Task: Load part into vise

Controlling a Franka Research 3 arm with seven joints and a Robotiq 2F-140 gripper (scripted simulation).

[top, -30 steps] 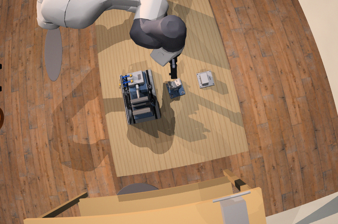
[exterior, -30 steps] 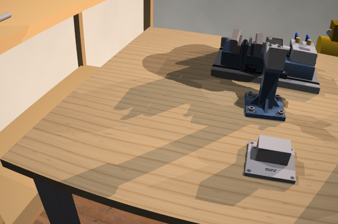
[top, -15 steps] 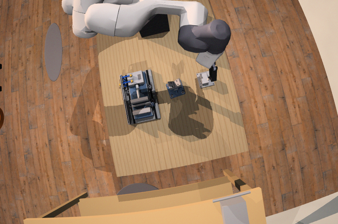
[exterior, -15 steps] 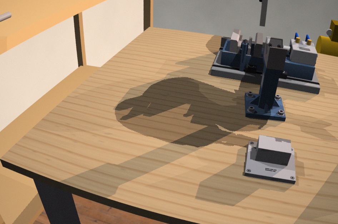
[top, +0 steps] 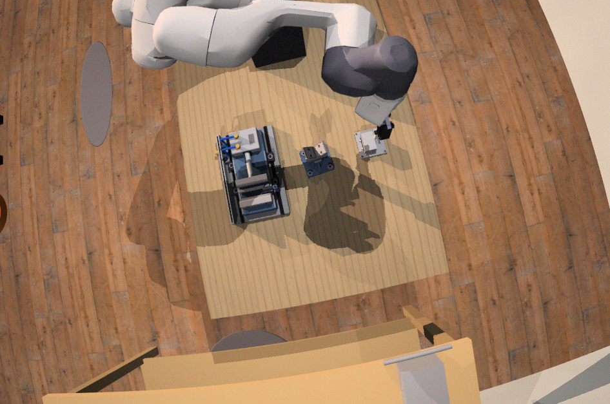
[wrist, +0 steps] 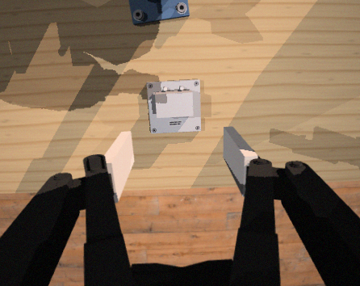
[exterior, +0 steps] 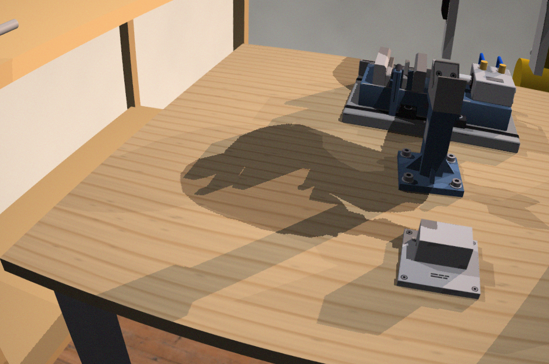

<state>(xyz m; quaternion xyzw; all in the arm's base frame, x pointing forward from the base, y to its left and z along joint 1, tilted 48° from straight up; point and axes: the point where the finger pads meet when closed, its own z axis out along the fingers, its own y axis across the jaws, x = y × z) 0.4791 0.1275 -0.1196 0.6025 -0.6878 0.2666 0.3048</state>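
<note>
Right now the part is 240 mm below my hand. The rest, counted from my hand: v-block post 200 mm below, 180 mm to the right, 10 mm ahead; work stop post 320 mm to the right, 200 mm below, 60 mm ahead; infeed plate 260 mm below, 10 mm to the left.
</note>
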